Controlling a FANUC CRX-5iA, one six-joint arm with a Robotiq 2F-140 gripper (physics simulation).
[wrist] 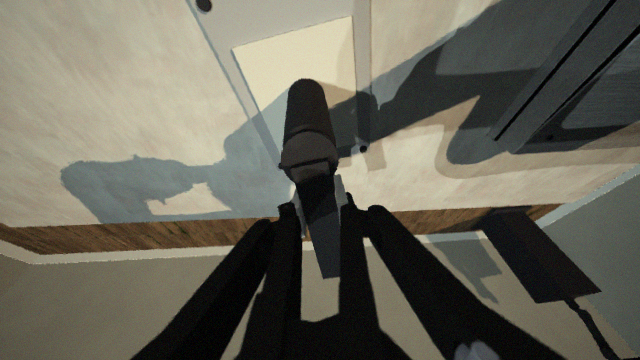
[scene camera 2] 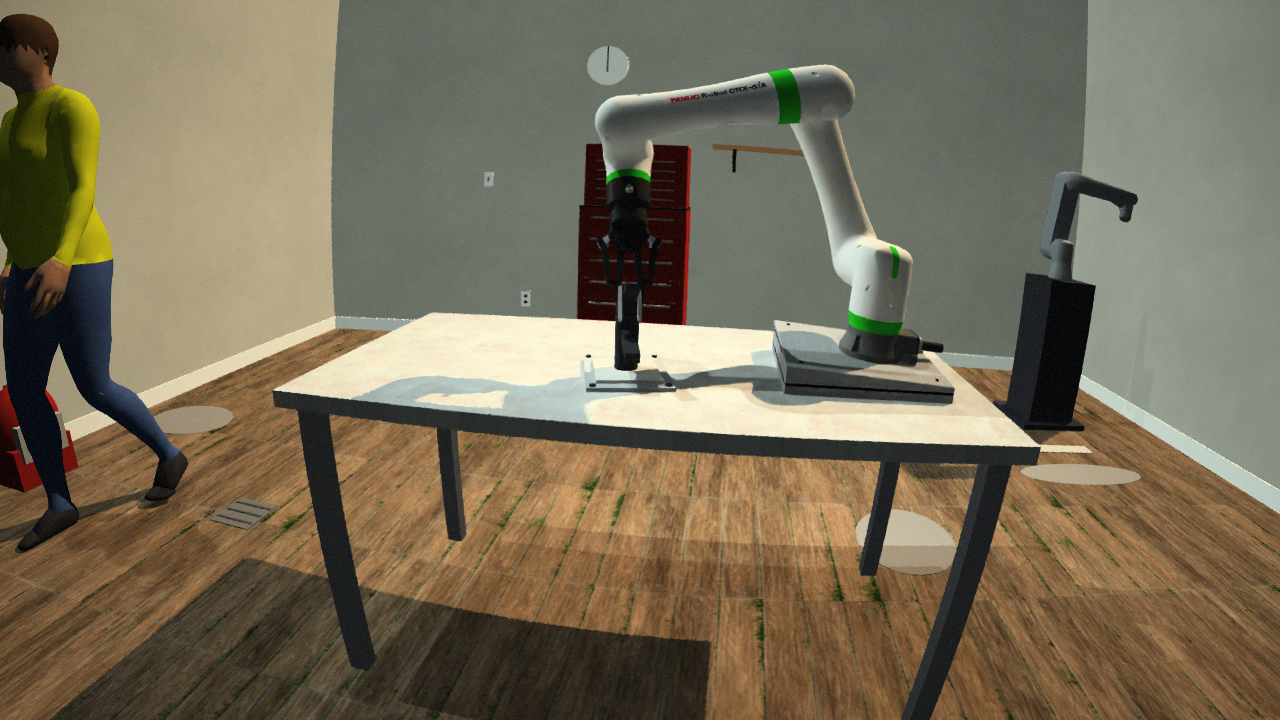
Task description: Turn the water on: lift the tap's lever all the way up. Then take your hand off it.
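Seen in the pictures: gripper, between the fingertips: [wrist: 321,188] [scene camera 2: 629,319]; arm's base, origin of its link: [scene camera 2: 869,353].
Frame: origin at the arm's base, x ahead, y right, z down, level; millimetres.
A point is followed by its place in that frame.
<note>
The dark tap [scene camera 2: 627,360] @[x 523, y -205, z -10 mm] [wrist: 307,112] @[x 537, y -59, z -51 mm] stands on a pale base plate [scene camera 2: 617,388] @[x 540, y -206, z 46 mm] [wrist: 280,20] @[x 559, y -5, z 45 mm] on the table. Its long flat black lever [wrist: 325,240] @[x 528, y -142, z -131 mm] extends from the tap's head up between the gripper's fingers in the wrist view. My gripper [scene camera 2: 630,302] @[x 527, y -137, z -73 mm] [wrist: 321,188] @[x 527, y -137, z -73 mm] is shut on the lever, with one pale pad against each side, above the tap's body. The fingers partly hide the lever in the scene view, and its exact angle is hard to tell there.
The arm's grey mounting block [scene camera 2: 859,380] @[x 66, y -173, z 15 mm] [wrist: 575,70] @[x 213, y -50, z 12 mm] is at the right on the table [scene camera 2: 483,344] @[x 906, y 104, z 53 mm]. A person in a yellow top [scene camera 2: 53,179] is at the far left. A smaller grey arm on a black pedestal [scene camera 2: 1051,349] stands at the right, beyond the table.
</note>
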